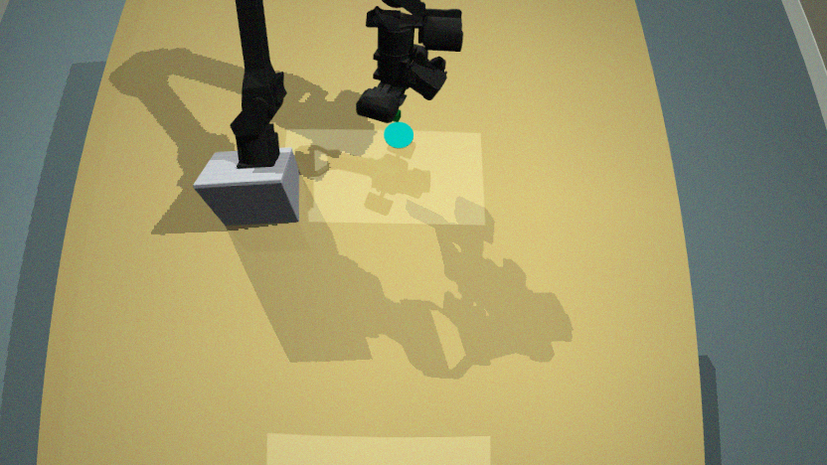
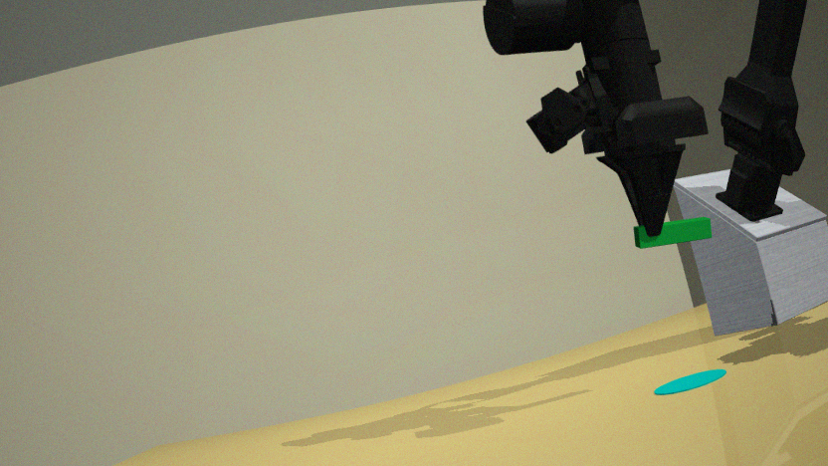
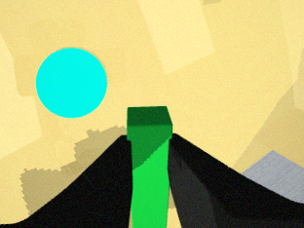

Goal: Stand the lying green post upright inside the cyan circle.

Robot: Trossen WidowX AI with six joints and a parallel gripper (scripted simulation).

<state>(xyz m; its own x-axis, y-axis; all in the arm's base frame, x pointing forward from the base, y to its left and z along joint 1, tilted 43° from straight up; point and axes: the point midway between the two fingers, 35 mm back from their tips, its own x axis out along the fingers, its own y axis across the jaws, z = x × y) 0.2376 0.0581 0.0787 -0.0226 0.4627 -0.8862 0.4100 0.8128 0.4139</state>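
Now: gripper tip 2 cm short of the cyan circle, 2 cm to the right of it and 12 cm above it. From my gripper tip the other things lie so: green post: 2 cm behind, 1 cm to the left.
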